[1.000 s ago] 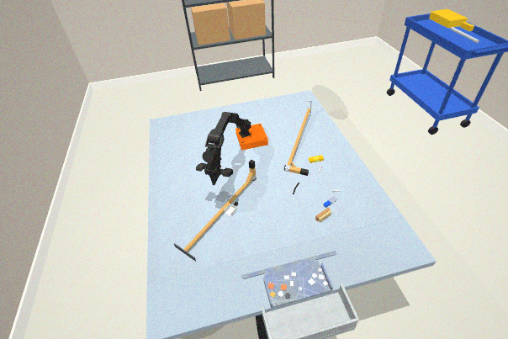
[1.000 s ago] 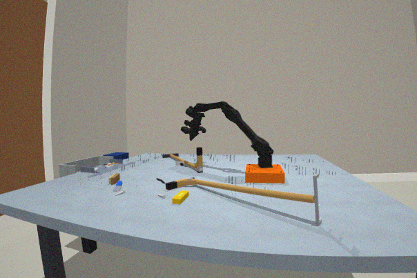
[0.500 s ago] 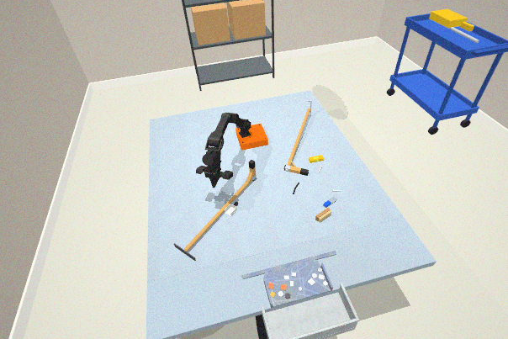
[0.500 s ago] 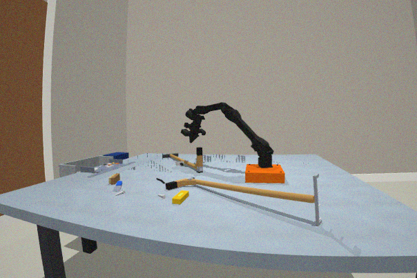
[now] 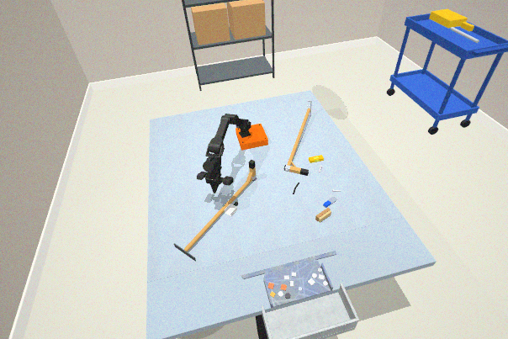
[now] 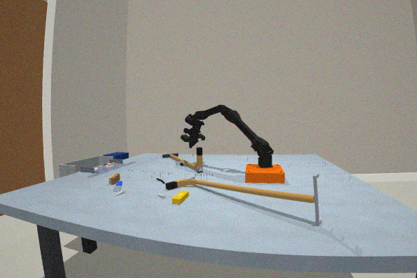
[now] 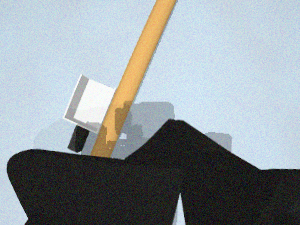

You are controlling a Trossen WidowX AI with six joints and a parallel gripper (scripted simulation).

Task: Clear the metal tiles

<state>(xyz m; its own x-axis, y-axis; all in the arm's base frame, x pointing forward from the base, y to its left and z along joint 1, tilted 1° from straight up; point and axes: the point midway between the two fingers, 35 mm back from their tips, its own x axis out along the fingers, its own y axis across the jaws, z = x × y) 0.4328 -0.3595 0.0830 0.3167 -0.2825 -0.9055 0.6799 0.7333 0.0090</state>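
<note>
The scraper lies 50 mm ahead of my gripper tip, 20 mm to the left of it and 50 mm below it. Also, from my gripper tip: white-and-black piece (60 mm ahead, 70 mm to the left, 100 mm below); then wooden block (330 mm ahead, 470 mm to the left, 90 mm below); then black curved strip (100 mm ahead, 440 mm to the left, 100 mm below).
</note>
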